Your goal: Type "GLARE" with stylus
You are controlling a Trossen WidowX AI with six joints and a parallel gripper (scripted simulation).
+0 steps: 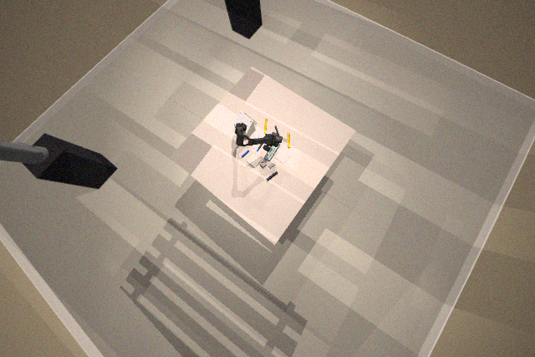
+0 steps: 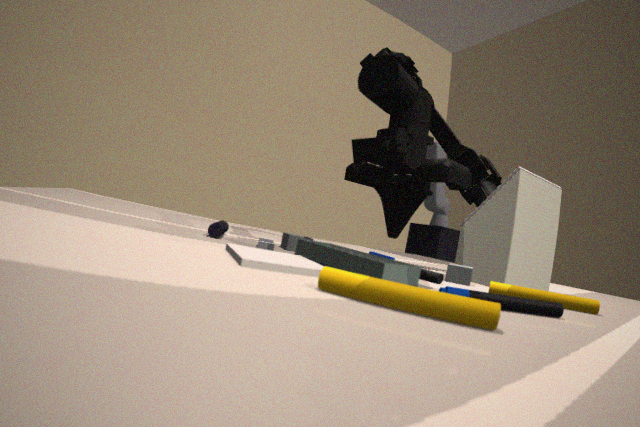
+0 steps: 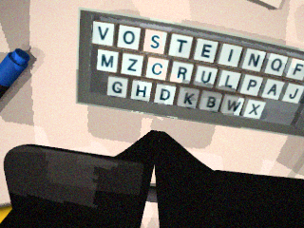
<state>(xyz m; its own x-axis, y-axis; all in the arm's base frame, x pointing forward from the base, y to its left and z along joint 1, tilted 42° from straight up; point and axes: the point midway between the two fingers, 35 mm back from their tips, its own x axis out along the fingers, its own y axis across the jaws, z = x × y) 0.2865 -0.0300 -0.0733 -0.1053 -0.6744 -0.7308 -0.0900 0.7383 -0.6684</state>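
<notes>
Now: the blue stylus 170 mm behind my gripper tip, 230 mm to the right of it and 50 mm below it. From my gripper tip the other things lie so: small grey cube 170 mm behind, 40 mm below; then small black object 180 mm ahead, 230 mm to the right, 40 mm below.
</notes>
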